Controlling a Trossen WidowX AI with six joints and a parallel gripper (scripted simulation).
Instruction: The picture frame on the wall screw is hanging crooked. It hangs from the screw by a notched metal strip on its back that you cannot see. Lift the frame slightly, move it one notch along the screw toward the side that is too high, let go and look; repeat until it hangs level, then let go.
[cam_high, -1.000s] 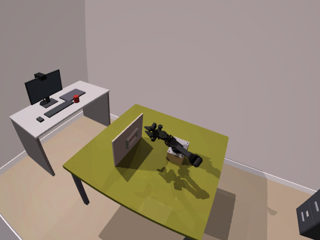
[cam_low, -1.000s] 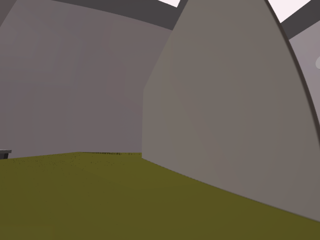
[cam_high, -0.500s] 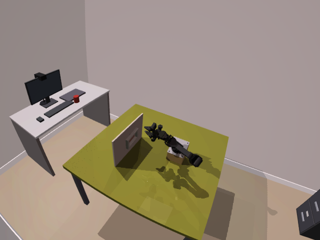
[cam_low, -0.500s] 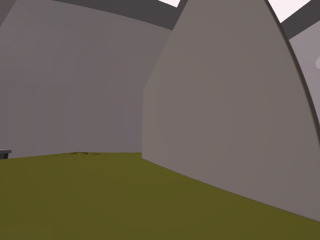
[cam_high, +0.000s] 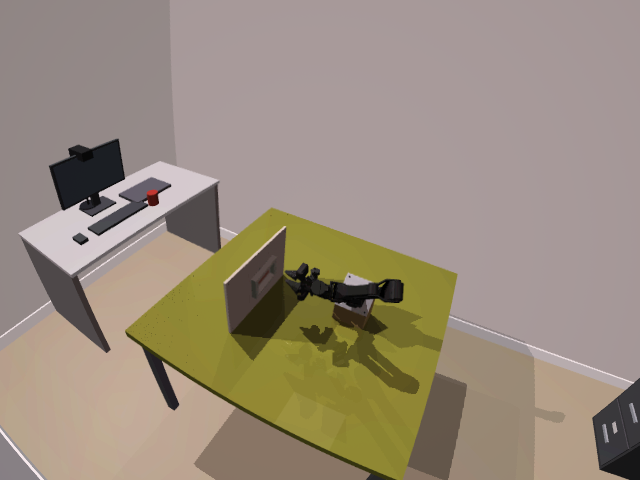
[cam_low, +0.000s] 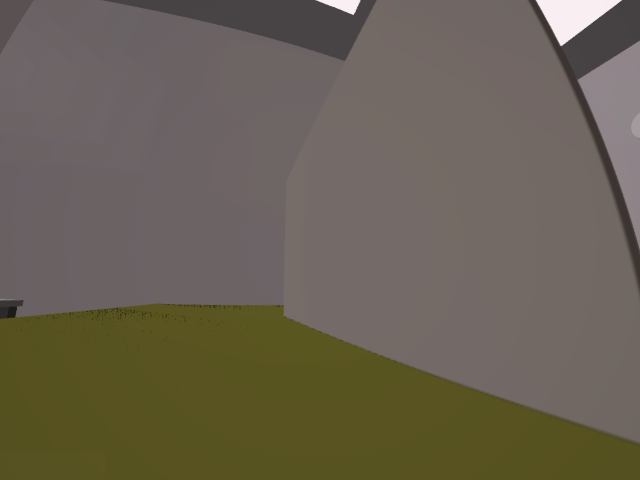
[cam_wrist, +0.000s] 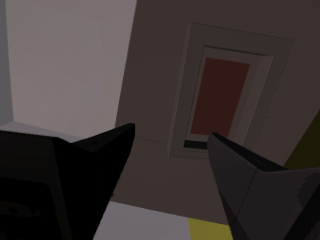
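Now: the picture frame 12 cm ahead of my gripper tip and 7 cm below it. Round my gripper tip: wall panel: 13 cm ahead, 1 cm to the left, 8 cm below.
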